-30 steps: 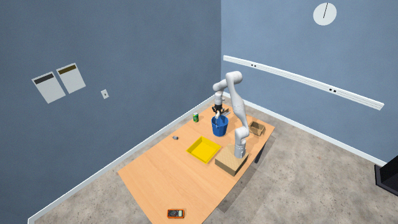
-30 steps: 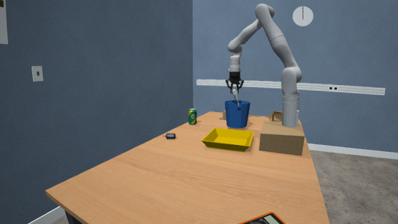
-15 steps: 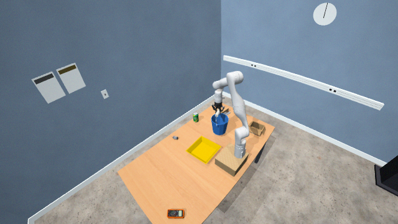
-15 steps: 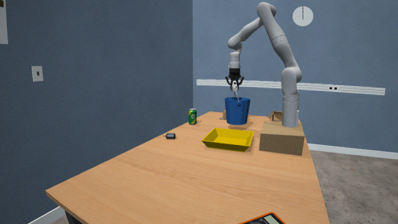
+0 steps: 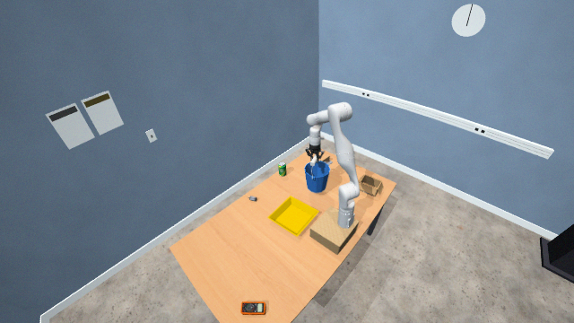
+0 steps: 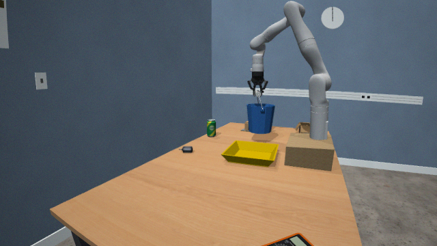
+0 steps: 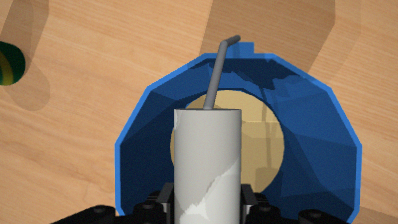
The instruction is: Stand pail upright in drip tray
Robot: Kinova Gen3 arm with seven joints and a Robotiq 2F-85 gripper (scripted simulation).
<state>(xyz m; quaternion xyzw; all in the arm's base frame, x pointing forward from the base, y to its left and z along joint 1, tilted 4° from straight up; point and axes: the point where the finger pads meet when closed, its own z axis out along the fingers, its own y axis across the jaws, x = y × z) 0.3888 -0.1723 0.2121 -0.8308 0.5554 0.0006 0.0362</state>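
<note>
The blue pail lies 1 cm behind my hand and 10 cm below it. Round my hand: green soda can: 33 cm ahead, 2 cm to the left, 26 cm below; then yellow drip tray: 7 cm behind, 30 cm to the left, 31 cm below; then wire handle: 1 cm behind, 3 cm below.
</note>
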